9 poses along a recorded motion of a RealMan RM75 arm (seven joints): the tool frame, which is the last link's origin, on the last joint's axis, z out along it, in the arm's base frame.
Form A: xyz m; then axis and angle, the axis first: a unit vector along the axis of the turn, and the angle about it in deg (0 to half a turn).
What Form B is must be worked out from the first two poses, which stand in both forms.
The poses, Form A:
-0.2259 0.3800 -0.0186 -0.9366 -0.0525 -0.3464 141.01
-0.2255 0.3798 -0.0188 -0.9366 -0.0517 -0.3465 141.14
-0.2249 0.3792 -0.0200 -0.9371 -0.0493 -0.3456 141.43
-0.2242 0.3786 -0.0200 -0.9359 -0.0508 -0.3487 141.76
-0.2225 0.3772 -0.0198 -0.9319 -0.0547 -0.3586 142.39
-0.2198 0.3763 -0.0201 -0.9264 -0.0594 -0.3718 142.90
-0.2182 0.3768 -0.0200 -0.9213 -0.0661 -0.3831 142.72
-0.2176 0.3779 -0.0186 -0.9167 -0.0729 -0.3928 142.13
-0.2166 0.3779 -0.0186 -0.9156 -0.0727 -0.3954 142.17
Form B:
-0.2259 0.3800 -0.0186 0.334 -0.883 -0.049 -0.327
-0.2255 0.3798 -0.0188 0.333 -0.883 -0.049 -0.327
-0.2249 0.3792 -0.0200 0.330 -0.885 -0.047 -0.326
-0.2242 0.3786 -0.0200 0.328 -0.884 -0.048 -0.329
-0.2225 0.3772 -0.0198 0.322 -0.882 -0.052 -0.339
-0.2198 0.3763 -0.0201 0.318 -0.878 -0.056 -0.352
-0.2182 0.3768 -0.0200 0.320 -0.873 -0.063 -0.363
-0.2176 0.3779 -0.0186 0.324 -0.867 -0.069 -0.372
-0.2166 0.3779 -0.0186 0.324 -0.866 -0.069 -0.374

